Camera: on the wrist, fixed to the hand. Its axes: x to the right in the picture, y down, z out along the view.
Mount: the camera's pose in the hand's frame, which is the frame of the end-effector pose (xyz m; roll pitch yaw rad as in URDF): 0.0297 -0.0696 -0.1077 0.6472 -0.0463 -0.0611
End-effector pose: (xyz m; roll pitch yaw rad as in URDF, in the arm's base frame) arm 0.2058 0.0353 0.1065 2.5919 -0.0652 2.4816
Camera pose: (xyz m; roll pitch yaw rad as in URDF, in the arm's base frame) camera 0.1144 -0.0401 0.1638 -3.0463 0.0062 2.5094
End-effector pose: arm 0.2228 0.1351 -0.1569 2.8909 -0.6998 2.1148
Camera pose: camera 0.1595 0.0578 -0.0712 -2.7833 -0.6389 2.1741
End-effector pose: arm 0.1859 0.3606 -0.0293 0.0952 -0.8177 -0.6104
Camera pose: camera 0.2367 0.2530 -0.0855 0.8149 -0.8556 -0.7099
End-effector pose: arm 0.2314 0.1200 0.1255 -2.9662 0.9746 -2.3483
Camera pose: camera 0.1865 0.0035 0.1673 -2.2136 1.0059 -2.2207
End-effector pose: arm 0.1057 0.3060 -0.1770 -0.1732 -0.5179 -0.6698
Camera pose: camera 0.1084 0.1928 -0.2441 0.5048 -0.5732 -0.7319
